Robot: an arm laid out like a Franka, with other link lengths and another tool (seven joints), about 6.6 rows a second.
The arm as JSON. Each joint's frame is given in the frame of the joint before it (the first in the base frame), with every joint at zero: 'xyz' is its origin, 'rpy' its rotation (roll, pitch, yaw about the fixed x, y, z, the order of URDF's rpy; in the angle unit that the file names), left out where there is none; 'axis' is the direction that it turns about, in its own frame. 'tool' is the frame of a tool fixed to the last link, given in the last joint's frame.
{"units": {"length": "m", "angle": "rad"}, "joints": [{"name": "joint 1", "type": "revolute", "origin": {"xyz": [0.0, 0.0, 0.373]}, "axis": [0.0, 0.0, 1.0]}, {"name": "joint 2", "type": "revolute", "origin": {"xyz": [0.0, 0.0, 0.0], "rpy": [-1.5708, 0.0, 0.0]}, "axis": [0.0, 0.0, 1.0]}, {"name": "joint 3", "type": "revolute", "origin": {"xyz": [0.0, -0.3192, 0.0], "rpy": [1.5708, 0.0, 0.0]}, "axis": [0.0, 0.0, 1.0]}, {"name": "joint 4", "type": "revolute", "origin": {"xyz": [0.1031, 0.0, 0.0], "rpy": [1.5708, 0.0, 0.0]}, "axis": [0.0, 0.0, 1.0]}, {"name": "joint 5", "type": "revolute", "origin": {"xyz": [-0.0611, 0.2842, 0.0], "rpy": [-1.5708, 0.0, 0.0]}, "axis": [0.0, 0.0, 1.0]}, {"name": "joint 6", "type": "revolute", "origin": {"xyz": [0.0, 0.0, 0.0], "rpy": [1.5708, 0.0, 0.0]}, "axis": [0.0, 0.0, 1.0]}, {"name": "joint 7", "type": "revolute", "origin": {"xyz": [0.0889, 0.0, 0.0], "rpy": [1.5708, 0.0, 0.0]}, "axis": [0.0, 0.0, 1.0]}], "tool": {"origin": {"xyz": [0.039, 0.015, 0.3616], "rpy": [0.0, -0.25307, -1.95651]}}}
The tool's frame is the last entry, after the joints.
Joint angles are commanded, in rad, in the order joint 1, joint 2, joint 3, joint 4, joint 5, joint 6, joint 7. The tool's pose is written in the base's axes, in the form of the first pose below.
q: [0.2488 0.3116 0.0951 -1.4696 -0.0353 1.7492 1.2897]
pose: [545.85 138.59 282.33], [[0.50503 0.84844 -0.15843], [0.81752 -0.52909 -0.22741], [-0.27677 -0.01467 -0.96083]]
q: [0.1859 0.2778 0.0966 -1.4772 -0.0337 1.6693 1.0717]
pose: [533.93 99.71 292.20], [[0.35616 0.91813 -0.17375], [0.88284 -0.39155 -0.25939], [-0.30618 -0.06101 -0.95002]]
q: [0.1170 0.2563 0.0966 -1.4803 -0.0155 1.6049 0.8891]
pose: [522.19 67.14 297.32], [[0.24088 0.95063 -0.19567], [0.92262 -0.28685 -0.25784], [-0.30124 -0.11842 -0.94617]]
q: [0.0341 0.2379 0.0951 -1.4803 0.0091 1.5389 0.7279]
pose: [507.37 32.05 302.01], [[0.15812 0.96106 -0.22663], [0.94828 -0.21178 -0.23646], [-0.27525 -0.17752 -0.94484]]
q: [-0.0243 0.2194 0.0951 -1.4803 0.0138 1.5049 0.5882]
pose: [501.41 6.64 308.99], [[0.07861 0.97205 -0.22122], [0.96493 -0.12994 -0.22808], [-0.25045 -0.19554 -0.94818]]
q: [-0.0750 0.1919 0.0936 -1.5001 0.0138 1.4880 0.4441]
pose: [493.90 -15.81 314.61], [[-0.01004 0.97843 -0.20633], [0.97407 -0.03707 -0.22319], [-0.22603 -0.20322 -0.95269]]
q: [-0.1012 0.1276 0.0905 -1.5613 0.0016 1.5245 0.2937]
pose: [493.07 -30.17 326.93], [[-0.11737 0.98345 -0.13800], [0.96844 0.08258 -0.23515], [-0.21986 -0.16125 -0.96211]]
